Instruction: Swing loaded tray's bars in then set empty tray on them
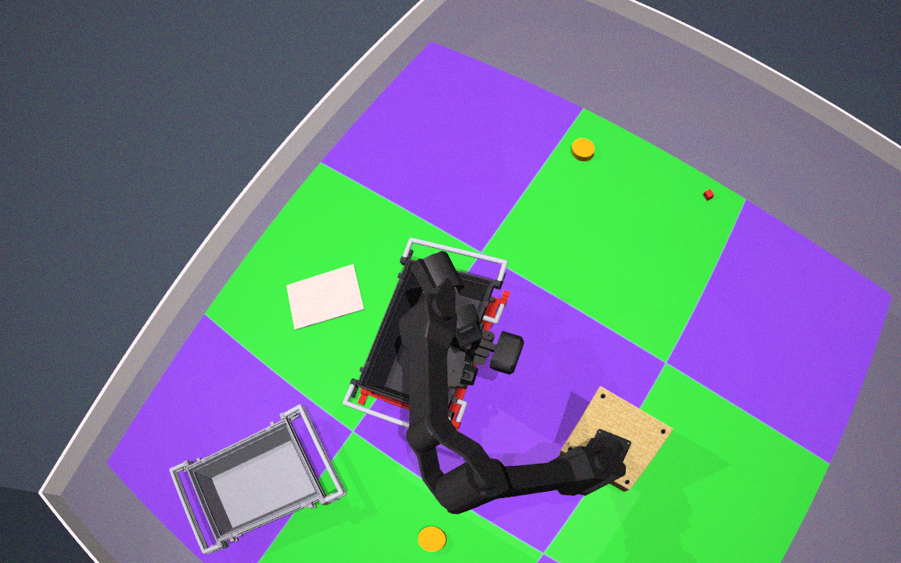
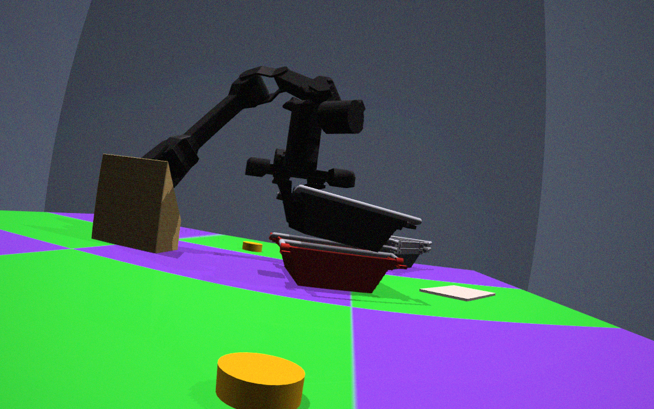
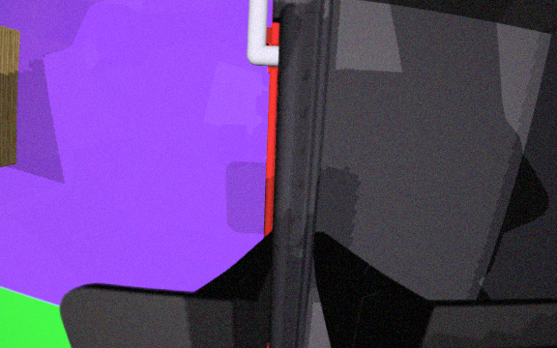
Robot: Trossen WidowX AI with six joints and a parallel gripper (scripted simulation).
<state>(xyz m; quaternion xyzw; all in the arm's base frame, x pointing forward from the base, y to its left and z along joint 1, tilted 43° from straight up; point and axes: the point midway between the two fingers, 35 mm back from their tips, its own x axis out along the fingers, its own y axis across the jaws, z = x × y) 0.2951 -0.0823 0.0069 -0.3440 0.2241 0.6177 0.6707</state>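
Now: the black tray 7 cm ahead of my gripper tip, 1 cm to the left of it and 3 cm above it. Also, from my gripper tip: white card 33 cm ahead, 9 cm below; then small red cube 31 cm behind, 55 cm to the right, 8 cm below.
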